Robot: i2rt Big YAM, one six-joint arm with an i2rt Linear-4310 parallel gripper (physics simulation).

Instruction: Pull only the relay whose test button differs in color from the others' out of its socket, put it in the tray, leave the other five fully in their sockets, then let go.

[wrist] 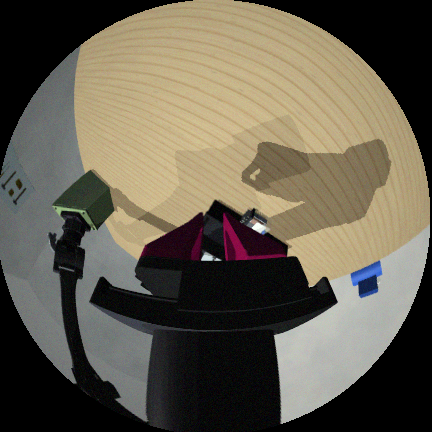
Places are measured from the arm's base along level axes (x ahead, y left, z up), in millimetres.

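Pixels of known places: gripper, fingertip midpoint: [213,217]; arm's base, origin of the base link: [76,219].
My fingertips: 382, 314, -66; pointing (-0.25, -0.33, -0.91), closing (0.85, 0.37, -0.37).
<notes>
Ahead of a thing's pixels: the offset from my fingertips to its top centre, as dx, dy, dz. "spot": to the spot under its first point. Level surfaces: height alone.
The black tray {spot: +1, -57, -68} [216,206] shows in the wrist view behind my fingers, mostly covered by them. A small relay-like block {+65, -42, -59} [256,222] with a clear and silver body and dark pins lies at the tray's far right rim, apparently outside it; its button colour cannot be made out. My gripper [213,217], with magenta fingers, is closed down to a narrow gap and holds nothing. The fingertips overlap the tray in the view. A pale bit of hardware {spot: +68, -255, -77} [210,257] shows low between the fingers. The sockets and the relays in them are hidden behind the gripper.
A green box-shaped camera [85,200] on a black arm stand [69,300] stands at the left. A blue object [366,274] is at the right, past the edge of the wooden table {dz -80} [200,75]. A wall plate [15,185] shows at the far left. Arm shadows fall across the table.
</notes>
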